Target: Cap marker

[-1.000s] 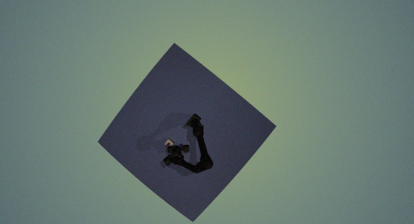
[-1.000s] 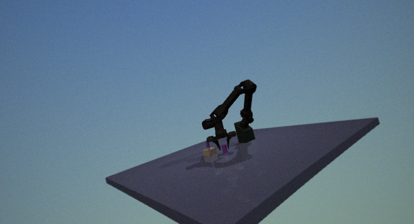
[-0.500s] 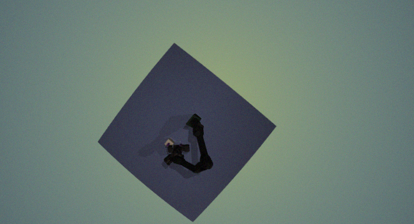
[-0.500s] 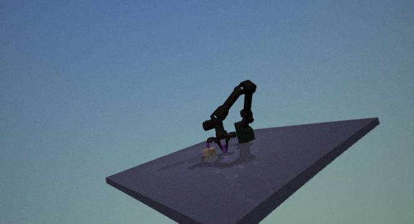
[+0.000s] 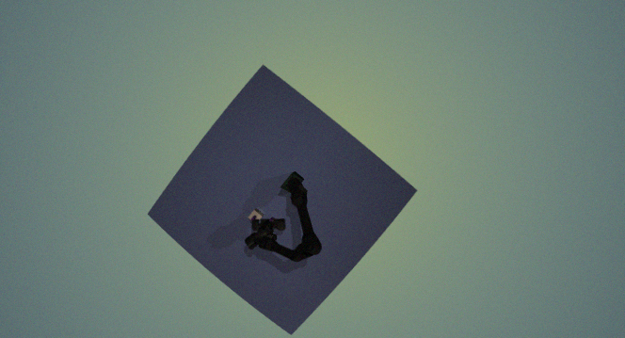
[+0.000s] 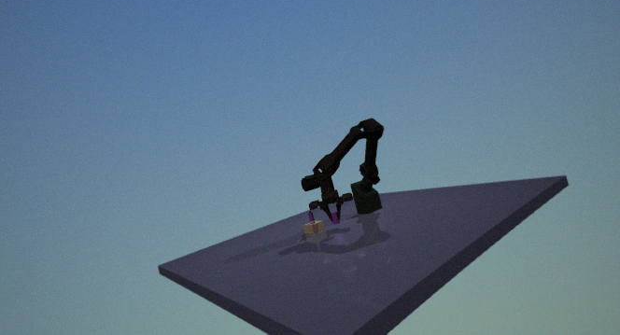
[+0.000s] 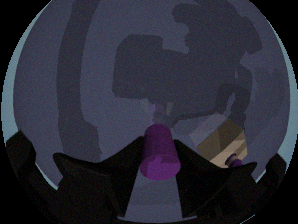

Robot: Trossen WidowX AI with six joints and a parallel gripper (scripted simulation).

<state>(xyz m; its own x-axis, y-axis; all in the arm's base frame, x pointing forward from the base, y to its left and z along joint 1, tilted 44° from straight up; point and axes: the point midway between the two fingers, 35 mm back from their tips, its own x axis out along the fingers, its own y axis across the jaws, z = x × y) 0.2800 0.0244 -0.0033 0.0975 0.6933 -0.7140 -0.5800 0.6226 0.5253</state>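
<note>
The cream holder block is 10 cm to the right of my gripper tip, 4 cm ahead of it and 1 cm below it. The rest, counted from my gripper tip: purple cap: 1 cm above.
</note>
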